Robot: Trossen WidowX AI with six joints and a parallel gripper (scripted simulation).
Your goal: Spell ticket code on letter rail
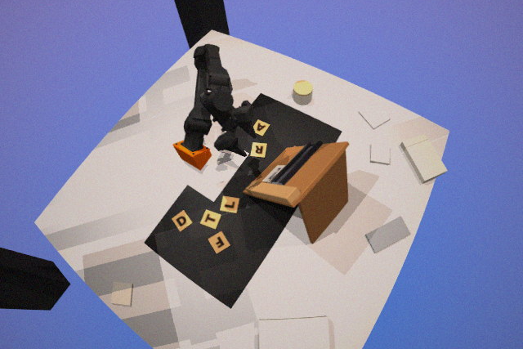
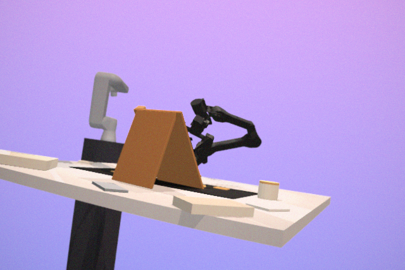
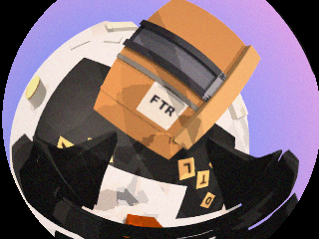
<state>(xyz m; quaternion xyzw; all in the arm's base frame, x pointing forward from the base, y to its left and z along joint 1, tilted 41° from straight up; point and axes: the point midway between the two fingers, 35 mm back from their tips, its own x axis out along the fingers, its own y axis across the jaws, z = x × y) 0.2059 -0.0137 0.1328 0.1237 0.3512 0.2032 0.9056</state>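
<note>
Now: the white ticket 9 cm ahead of my gripper tip, 8 cm below it and 1 cm to the right of it. From my gripper tip the other things lie so: grey slab 53 cm ahead, 17 cm below, 4 cm to the left.
</note>
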